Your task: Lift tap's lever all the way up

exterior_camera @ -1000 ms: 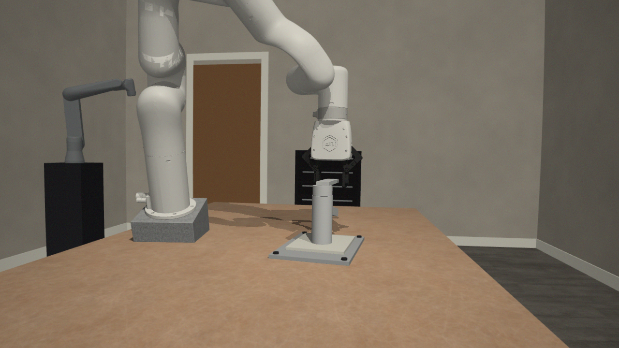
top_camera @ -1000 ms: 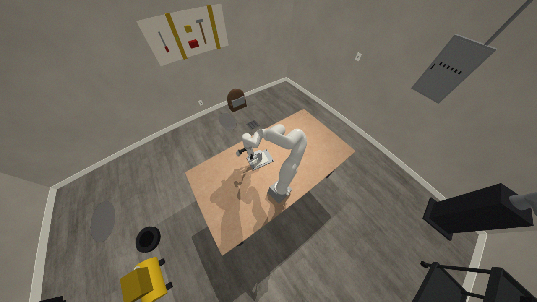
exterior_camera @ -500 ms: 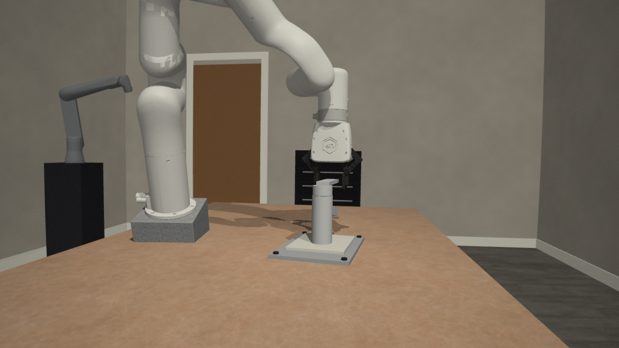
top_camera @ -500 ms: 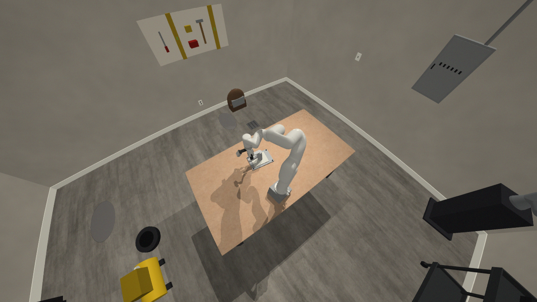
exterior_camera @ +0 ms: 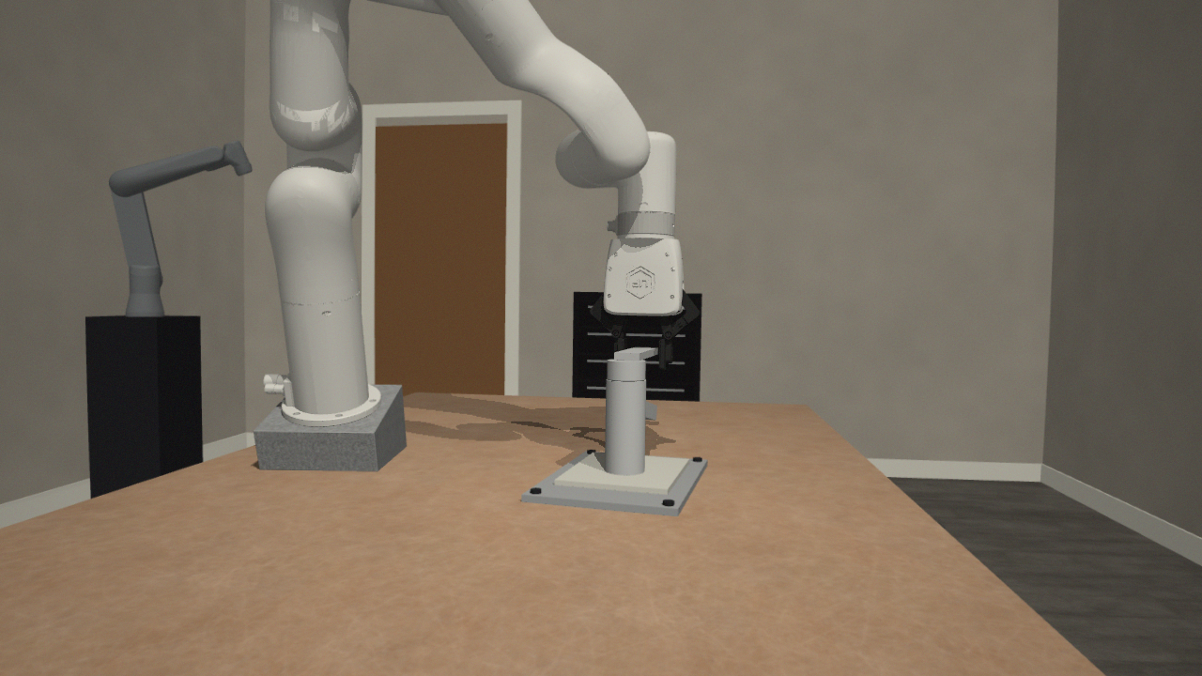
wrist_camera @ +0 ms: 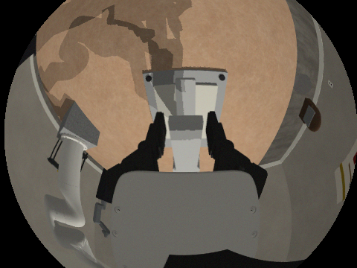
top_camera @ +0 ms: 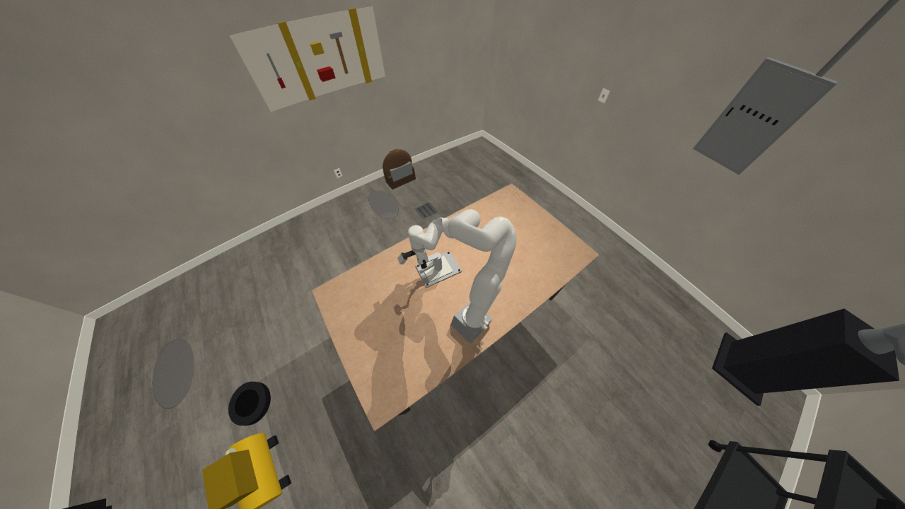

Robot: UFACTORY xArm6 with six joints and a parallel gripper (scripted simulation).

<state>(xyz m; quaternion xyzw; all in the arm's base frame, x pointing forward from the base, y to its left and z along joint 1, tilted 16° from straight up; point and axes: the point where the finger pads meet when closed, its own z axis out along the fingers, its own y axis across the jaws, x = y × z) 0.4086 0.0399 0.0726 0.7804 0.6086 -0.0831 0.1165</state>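
My gripper is now 2 cm past the tap lever and 6 cm to the left of it.
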